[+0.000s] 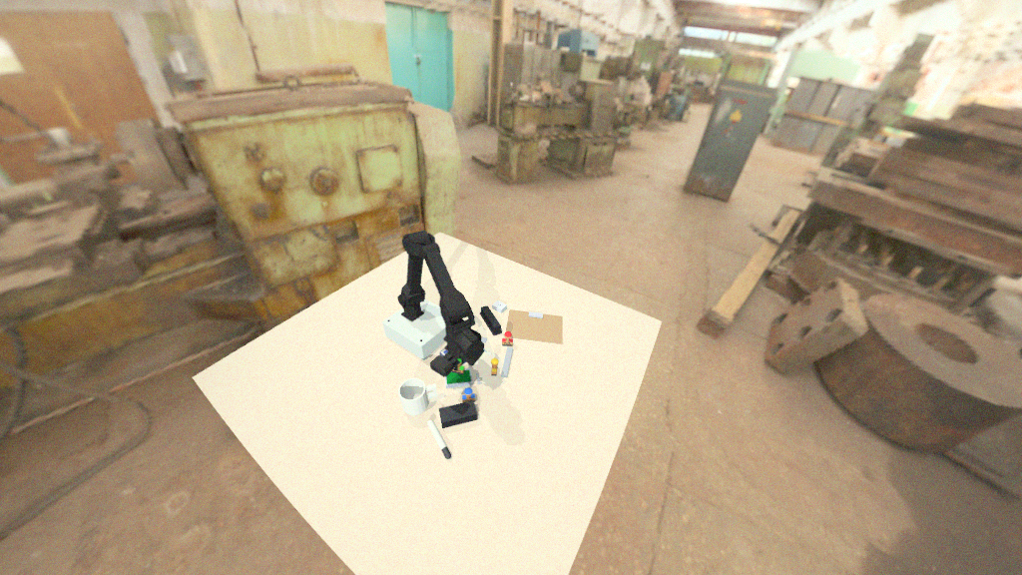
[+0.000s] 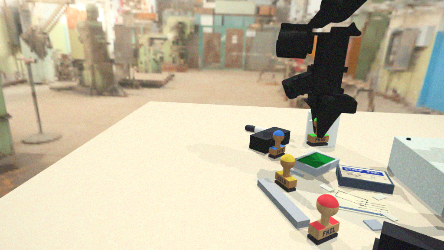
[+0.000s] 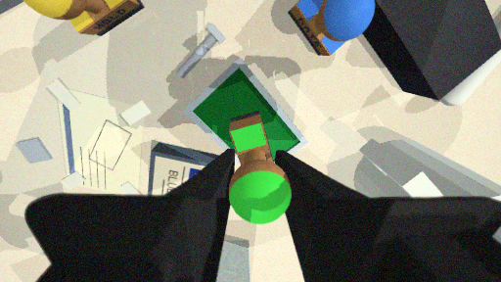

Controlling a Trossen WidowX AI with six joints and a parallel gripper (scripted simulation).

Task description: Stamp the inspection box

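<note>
My gripper tip is now 7 cm above the green ink pad. From my gripper tip the other things lie so: PASS stamp (right at my gripper tip); blue stamp (8 cm ahead, 5 cm below, 4 cm to the right); blue stamp pad box (8 cm behind, 6 cm to the left, 6 cm below).
</note>
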